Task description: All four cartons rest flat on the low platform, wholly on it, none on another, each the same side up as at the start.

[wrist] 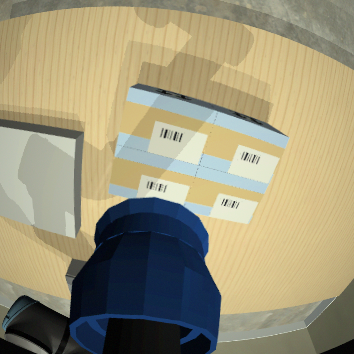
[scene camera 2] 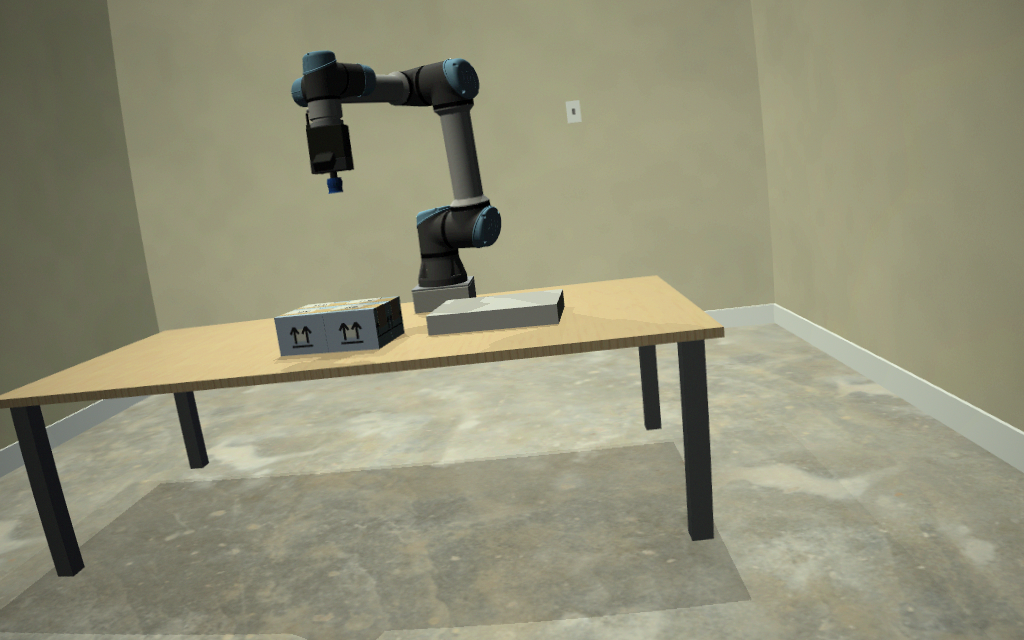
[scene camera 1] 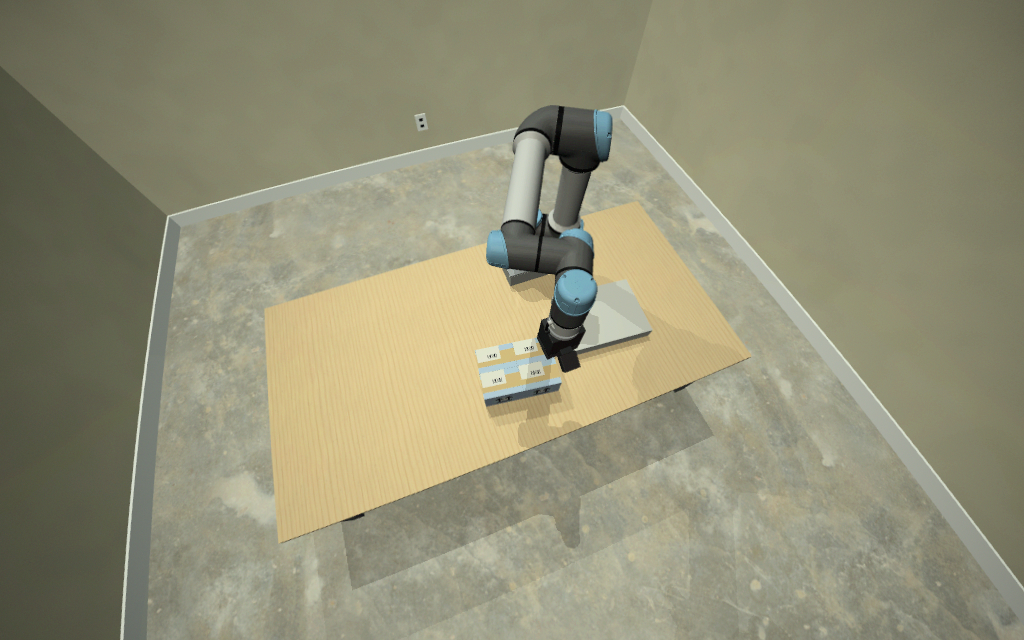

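Seen in the pictures: hand, its tool point: (wrist: pixel 150 247) (scene camera 2: pixel 336 192); arm's base, origin of its link: (scene camera 2: pixel 443 282).
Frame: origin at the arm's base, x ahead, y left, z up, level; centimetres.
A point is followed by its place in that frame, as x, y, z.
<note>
Four cartons stand flat in a tight two-by-two block on the table, apart from the platform, labels up: front left (scene camera 1: pixel 496 379) @(46.8, -28.8, 2.3) (scene camera 2: pixel 302 334) @(52.7, -28.0, -2.3) (wrist: pixel 254 160) @(46.8, -29.6, 2.3), front right (scene camera 1: pixel 535 370) @(48.7, -15.5, 2.3) (scene camera 2: pixel 351 332) @(54.8, -15.3, -2.8) (wrist: pixel 172 140) @(48.4, -16.1, 2.3), back left (scene camera 1: pixel 490 354) @(37.7, -27.6, 2.4) (wrist: pixel 232 206) @(37.8, -27.9, 2.3), back right (scene camera 1: pixel 526 347) @(39.8, -15.1, 2.4) (wrist: pixel 157 187) @(40.3, -14.6, 2.3). Up-arrows show on the two front cartons' sides in scene camera 2. The low grey platform (scene camera 1: pixel 623 313) @(38.8, 26.2, -2.5) (scene camera 2: pixel 490 318) @(47.4, 16.8, -4.4) (wrist: pixel 45 187) @(34.8, 8.9, -2.5) bears no carton. My gripper, a blue suction cup (scene camera 2: pixel 334 186) (wrist: pixel 151 212), is open and empty, high above the cartons. It hides part of the back right carton in the wrist view.
The wooden table (scene camera 1: pixel 362 392) @(30.7, -74.3, -7.3) (scene camera 2: pixel 188 358) @(40.9, -65.4, -7.3) (wrist: pixel 280 255) @(15.1, -52.2, -7.3) bears the cartons and the platform. The arm's grey base block (scene camera 1: pixel 526 276) @(8.5, -1.5, -3.7) (scene camera 2: pixel 444 296) @(8.6, 1.0, -3.1) stands behind them, near the platform. The table's front edge runs a little in front of the cartons.
</note>
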